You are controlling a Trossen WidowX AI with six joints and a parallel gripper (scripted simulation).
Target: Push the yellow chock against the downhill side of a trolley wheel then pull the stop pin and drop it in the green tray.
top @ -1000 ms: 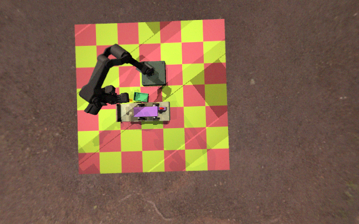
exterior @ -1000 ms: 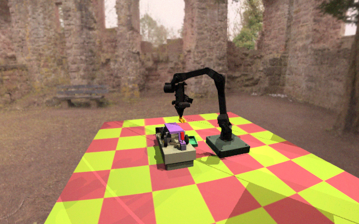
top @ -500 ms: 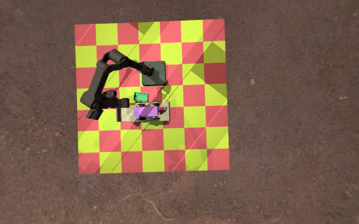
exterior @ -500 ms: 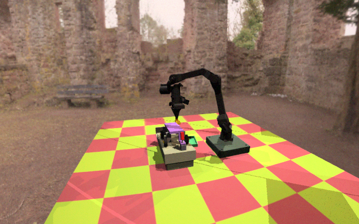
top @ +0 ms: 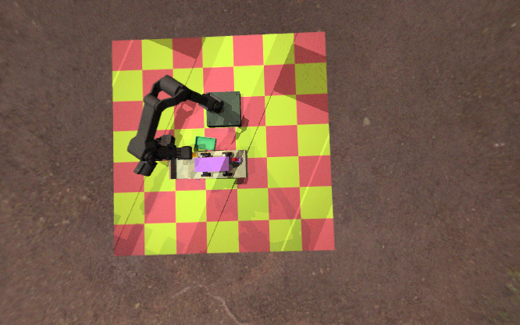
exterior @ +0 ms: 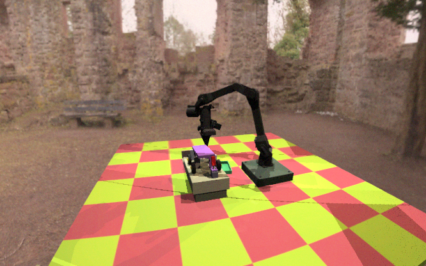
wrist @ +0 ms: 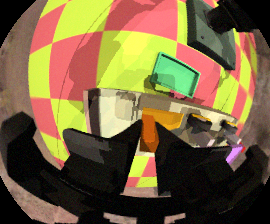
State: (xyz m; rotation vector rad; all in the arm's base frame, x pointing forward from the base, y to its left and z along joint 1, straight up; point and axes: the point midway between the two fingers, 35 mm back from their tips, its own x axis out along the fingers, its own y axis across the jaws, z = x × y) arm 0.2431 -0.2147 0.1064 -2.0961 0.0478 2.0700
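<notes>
The red-headed stop pin is 27 cm to the left of my gripper tip, 8 cm ahead of it and 2 cm above it. Also, from my gripper tip: trolley 16 cm to the left, 8 cm ahead; then green tray 12 cm below, 9 cm to the left, 6 cm behind; then yellow chock 2 cm to the left, 1 cm below.
</notes>
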